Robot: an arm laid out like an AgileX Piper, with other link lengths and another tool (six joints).
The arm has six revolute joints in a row. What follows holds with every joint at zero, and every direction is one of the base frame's. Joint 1 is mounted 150.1 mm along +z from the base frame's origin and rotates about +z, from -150 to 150 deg. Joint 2 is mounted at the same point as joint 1 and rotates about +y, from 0 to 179.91 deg. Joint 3 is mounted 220.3 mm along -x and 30.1 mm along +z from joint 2 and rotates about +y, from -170 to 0 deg. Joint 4 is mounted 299.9 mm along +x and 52.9 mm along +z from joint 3 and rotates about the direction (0.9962, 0, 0.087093), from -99.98 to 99.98 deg. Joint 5 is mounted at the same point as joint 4 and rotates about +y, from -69.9 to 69.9 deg. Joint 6 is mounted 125.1 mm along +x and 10.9 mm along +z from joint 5 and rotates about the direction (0.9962, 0, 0.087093), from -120 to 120 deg. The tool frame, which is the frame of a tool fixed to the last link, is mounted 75.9 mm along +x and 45 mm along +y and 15.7 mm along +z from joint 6; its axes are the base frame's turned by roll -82.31, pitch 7.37 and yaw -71.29 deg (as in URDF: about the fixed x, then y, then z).
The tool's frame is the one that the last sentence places.
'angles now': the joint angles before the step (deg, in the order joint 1, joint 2, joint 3, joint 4, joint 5, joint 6). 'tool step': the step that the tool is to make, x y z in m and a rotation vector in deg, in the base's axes. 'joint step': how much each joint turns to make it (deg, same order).
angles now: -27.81, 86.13, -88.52, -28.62, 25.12, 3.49
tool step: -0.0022, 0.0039, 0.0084, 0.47, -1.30, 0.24
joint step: 0.09, -0.93, -0.01, 1.05, 0.01, -0.02
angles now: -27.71, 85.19, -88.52, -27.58, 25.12, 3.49
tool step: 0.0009, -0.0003, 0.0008, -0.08, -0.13, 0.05
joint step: 0.00, 0.22, -0.28, 0.01, -0.10, -0.01
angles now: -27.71, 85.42, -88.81, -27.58, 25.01, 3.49
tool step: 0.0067, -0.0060, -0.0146, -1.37, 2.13, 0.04
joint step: 0.00, 2.05, -0.21, -2.18, -0.68, 0.00
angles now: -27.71, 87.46, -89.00, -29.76, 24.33, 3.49
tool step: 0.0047, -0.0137, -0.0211, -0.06, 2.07, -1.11
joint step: -0.86, 2.64, -0.01, -2.31, -0.63, 1.38
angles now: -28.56, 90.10, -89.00, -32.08, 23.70, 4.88
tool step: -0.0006, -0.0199, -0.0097, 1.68, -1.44, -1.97
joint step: -2.29, 1.92, -0.01, -0.37, -2.08, 2.76
